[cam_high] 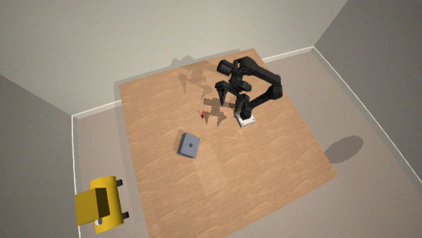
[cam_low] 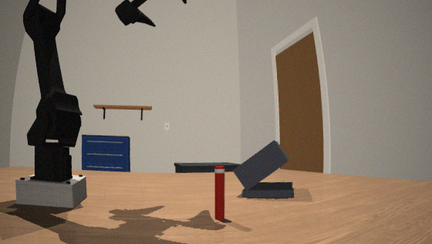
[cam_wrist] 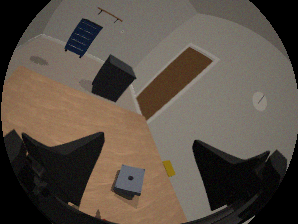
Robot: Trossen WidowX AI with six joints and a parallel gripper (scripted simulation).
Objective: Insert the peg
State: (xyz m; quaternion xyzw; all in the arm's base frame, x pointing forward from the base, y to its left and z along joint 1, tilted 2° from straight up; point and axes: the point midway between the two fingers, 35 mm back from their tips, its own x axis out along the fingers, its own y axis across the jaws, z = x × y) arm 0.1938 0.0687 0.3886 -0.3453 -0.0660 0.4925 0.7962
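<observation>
Now: gripper tip 360 mm above the red peg, 170 mm to the left of it and 80 mm short of it. The rest, counted from my gripper tip: grey sloped panel: 350 mm below, 230 mm ahead, 20 mm to the left; then flat grey base: 410 mm below, 250 mm ahead, 20 mm to the left.
</observation>
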